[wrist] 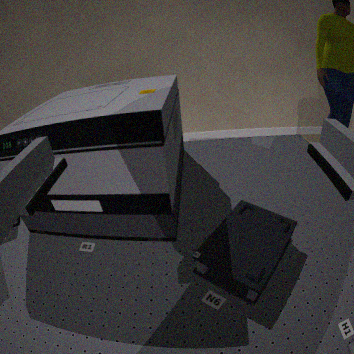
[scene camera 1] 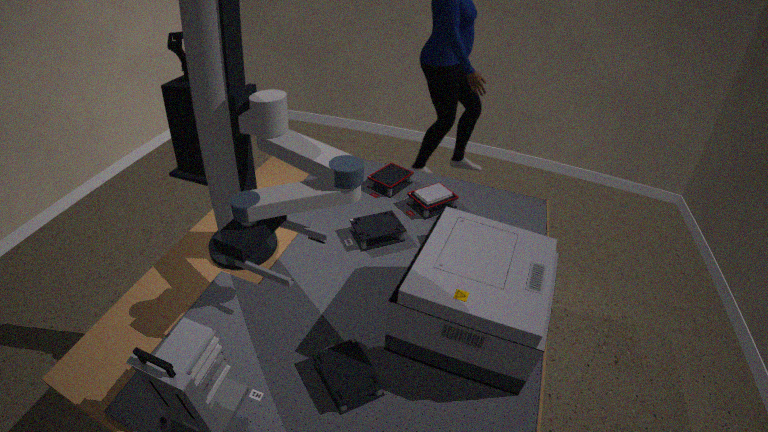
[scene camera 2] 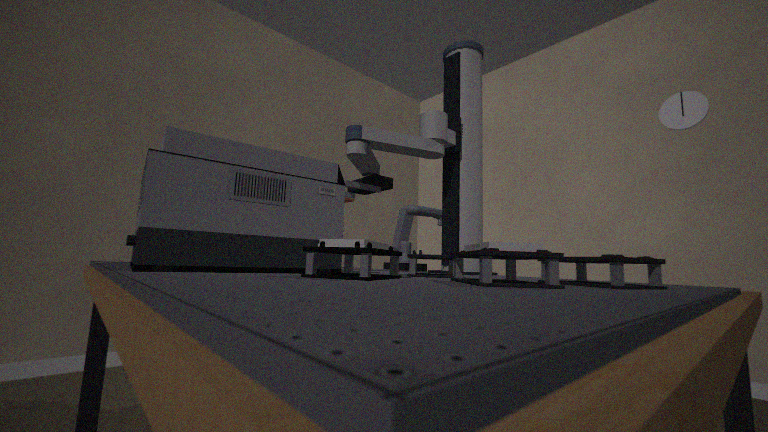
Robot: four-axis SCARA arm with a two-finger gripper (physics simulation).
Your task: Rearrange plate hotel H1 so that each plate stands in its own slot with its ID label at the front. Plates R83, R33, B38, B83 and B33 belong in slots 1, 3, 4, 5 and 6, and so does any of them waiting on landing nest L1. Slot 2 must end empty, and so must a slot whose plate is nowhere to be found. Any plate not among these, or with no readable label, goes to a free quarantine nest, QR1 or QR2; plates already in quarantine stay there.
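Observation:
Hotel H1 [scene camera 1: 185, 384] stands at the lower left of scene camera 1, holding several pale plates [scene camera 1: 206, 358] with no readable labels from here. Its H1 tag [scene camera 1: 256, 394] [wrist: 346, 328] lies on the table; the hotel itself does not show in the wrist view. My gripper [scene camera 1: 307, 261] [wrist: 183, 137] is open and empty, raised above the table near the column base. A white plate [scene camera 1: 432, 193] sits on a red-rimmed nest [scene camera 1: 429, 206] at the back. Another red-rimmed nest [scene camera 1: 390, 175] beside it bears no visible plate. A dark nest [scene camera 1: 377, 228] stands nearer; its tag is unreadable.
The big grey instrument [scene camera 1: 477, 257] [scene camera 2: 241, 198] [wrist: 120, 165] fills the table's right side. A dark nest [scene camera 1: 348, 376] [wrist: 245, 250] tagged N6 stands beside it, with no visible plate. The arm's tall column [scene camera 1: 206, 107] [scene camera 2: 471, 161] rises at the table's left. People stand beyond the table.

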